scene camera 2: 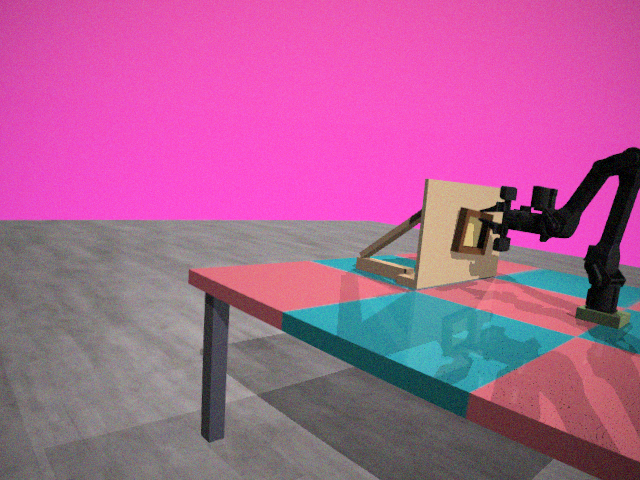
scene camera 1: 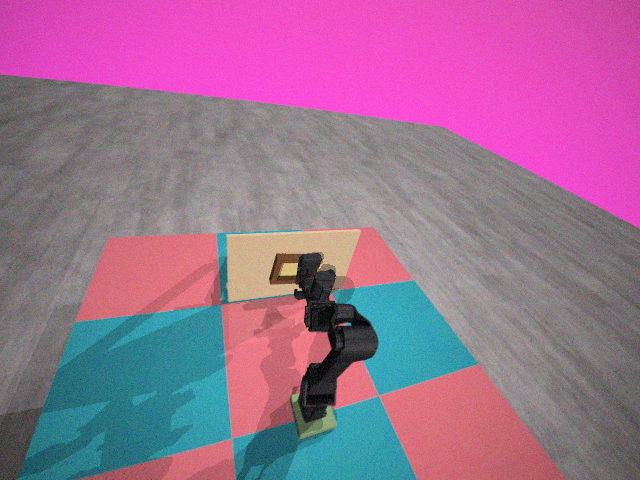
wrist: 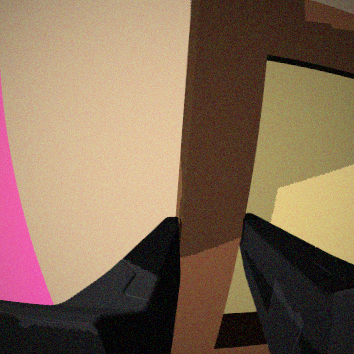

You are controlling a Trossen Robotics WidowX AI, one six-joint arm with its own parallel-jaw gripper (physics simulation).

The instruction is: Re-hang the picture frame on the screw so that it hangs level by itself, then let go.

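Seen in the pictures: gripper, fingertip midpoint: (scene camera 2: 479, 214) (scene camera 1: 300, 259) (wrist: 208, 226); arm's base, link origin: (scene camera 2: 601, 309) (scene camera 1: 312, 407).
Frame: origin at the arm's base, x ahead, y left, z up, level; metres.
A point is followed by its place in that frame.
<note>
The brown picture frame (scene camera 1: 275, 269) {x 0.396, y 0.015, z 0.152 m} (scene camera 2: 460, 232) {x 0.404, y 0.019, z 0.132 m} (wrist: 215, 150) {x 0.386, y -0.097, z 0.184 m}, with a pale yellow centre, is upright at the front of the beige board (scene camera 1: 248, 268) {x 0.433, y 0.098, z 0.135 m} (scene camera 2: 434, 232) {x 0.434, y 0.113, z 0.130 m} (wrist: 100, 125) {x 0.423, y -0.102, z 0.227 m}. In scene camera 2 it looks slightly tilted against the board's edges. My gripper (scene camera 2: 484, 215) {x 0.395, y -0.069, z 0.185 m} (wrist: 208, 226) {x 0.395, y -0.069, z 0.185 m} is shut on one side bar of the frame, with one finger at its outer edge and the other inside the opening. In scene camera 1 the arm covers the fingers and the frame's right part. The screw does not show, so I cannot tell whether the frame bears on it.
A wooden brace (scene camera 2: 390, 235) {x 0.579, y 0.118, z 0.100 m} and foot (scene camera 2: 382, 267) {x 0.597, y 0.117, z 0.000 m} stand behind the board. The board stands on the pink and teal checkered table (scene camera 1: 149, 341) {x 0.330, y 0.414, z -0.025 m} (scene camera 2: 248, 279) {x 0.717, y 0.522, z -0.025 m}. The arm's green base plate (scene camera 1: 316, 427) {x -0.050, y 0.006, z 0.000 m} (scene camera 2: 599, 316) {x -0.008, y 0.050, z -0.007 m} is in front of the board.
</note>
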